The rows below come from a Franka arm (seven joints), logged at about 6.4 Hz.
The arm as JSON. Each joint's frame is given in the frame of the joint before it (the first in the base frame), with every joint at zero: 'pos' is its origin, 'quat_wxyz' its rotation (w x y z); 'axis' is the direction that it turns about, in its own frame. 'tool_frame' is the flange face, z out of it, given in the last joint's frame.
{
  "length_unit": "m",
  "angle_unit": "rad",
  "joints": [
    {
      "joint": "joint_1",
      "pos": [
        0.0,
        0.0,
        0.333
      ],
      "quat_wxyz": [
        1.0,
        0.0,
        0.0,
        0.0
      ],
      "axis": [
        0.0,
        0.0,
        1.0
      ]
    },
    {
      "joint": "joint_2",
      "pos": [
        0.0,
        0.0,
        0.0
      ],
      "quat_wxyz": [
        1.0,
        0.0,
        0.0,
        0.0
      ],
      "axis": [
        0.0,
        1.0,
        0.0
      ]
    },
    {
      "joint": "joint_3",
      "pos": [
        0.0,
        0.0,
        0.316
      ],
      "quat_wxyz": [
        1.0,
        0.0,
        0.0,
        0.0
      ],
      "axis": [
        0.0,
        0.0,
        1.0
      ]
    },
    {
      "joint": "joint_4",
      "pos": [
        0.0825,
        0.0,
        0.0
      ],
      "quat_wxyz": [
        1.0,
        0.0,
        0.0,
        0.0
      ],
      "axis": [
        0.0,
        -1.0,
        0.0
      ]
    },
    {
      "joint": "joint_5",
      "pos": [
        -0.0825,
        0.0,
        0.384
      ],
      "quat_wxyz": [
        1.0,
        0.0,
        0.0,
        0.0
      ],
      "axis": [
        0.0,
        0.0,
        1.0
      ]
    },
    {
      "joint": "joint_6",
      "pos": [
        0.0,
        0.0,
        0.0
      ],
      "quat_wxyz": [
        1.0,
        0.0,
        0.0,
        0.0
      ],
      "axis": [
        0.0,
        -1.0,
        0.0
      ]
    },
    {
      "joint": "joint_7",
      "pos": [
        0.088,
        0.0,
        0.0
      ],
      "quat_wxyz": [
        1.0,
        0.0,
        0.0,
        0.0
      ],
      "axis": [
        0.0,
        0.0,
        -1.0
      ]
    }
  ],
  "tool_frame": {
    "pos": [
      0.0,
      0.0,
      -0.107
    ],
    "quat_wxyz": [
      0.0,
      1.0,
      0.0,
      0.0
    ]
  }
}
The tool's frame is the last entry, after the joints.
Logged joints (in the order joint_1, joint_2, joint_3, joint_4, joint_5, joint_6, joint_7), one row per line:
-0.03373, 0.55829, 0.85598, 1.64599, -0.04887, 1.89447, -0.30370
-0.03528, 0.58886, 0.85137, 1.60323, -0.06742, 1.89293, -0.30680
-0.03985, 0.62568, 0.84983, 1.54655, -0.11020, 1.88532, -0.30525
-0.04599, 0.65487, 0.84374, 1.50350, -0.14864, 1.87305, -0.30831
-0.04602, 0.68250, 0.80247, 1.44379, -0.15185, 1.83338, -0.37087
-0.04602, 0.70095, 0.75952, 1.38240, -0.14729, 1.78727, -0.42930
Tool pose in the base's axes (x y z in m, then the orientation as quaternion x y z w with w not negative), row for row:
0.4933, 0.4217, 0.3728, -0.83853, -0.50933, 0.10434, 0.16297
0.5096, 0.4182, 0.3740, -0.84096, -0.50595, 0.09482, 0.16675
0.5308, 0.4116, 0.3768, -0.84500, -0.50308, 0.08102, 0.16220
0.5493, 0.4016, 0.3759, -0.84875, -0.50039, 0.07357, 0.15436
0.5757, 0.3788, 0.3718, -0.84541, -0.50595, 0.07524, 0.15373
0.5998, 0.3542, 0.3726, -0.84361, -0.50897, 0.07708, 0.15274
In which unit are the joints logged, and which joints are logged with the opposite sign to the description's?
The joints are logged in radians. Opposite sign: joint_4.
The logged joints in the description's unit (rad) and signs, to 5 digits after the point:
-0.03373, 0.55829, 0.85598, -1.64599, -0.04887, 1.89447, -0.30370
-0.03528, 0.58886, 0.85137, -1.60323, -0.06742, 1.89293, -0.30680
-0.03985, 0.62568, 0.84983, -1.54655, -0.11020, 1.88532, -0.30525
-0.04599, 0.65487, 0.84374, -1.50350, -0.14864, 1.87305, -0.30831
-0.04602, 0.68250, 0.80247, -1.44379, -0.15185, 1.83338, -0.37087
-0.04602, 0.70095, 0.75952, -1.38240, -0.14729, 1.78727, -0.42930

